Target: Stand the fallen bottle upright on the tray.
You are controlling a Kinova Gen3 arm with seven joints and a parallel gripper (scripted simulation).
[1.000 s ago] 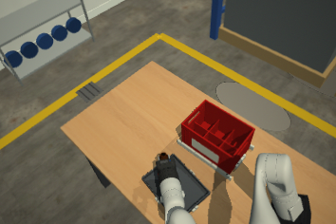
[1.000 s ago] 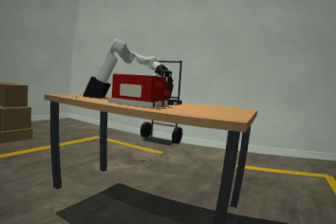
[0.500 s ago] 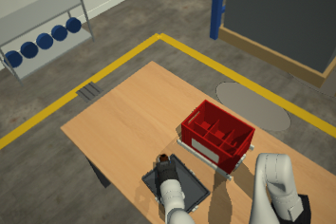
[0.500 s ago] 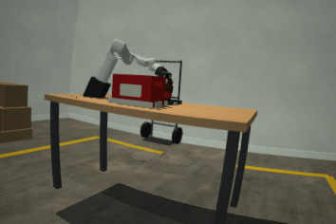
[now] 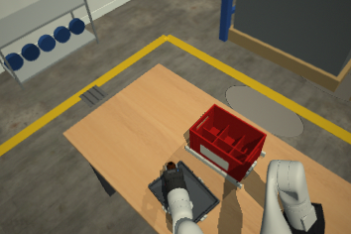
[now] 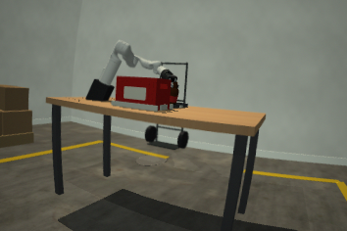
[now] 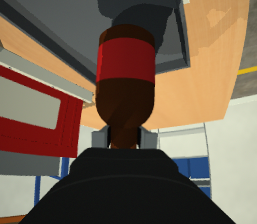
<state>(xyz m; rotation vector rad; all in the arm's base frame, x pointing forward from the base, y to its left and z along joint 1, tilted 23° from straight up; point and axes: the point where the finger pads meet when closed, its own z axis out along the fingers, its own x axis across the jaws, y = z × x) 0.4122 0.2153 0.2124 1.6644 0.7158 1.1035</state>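
Now: the bottle 10 mm behind my hand, 10 mm to the left of it and 50 mm below it. Also, from my hand: tray (70 mm behind, 130 mm below); then red crate (20 mm behind, 280 mm to the right, 60 mm below).
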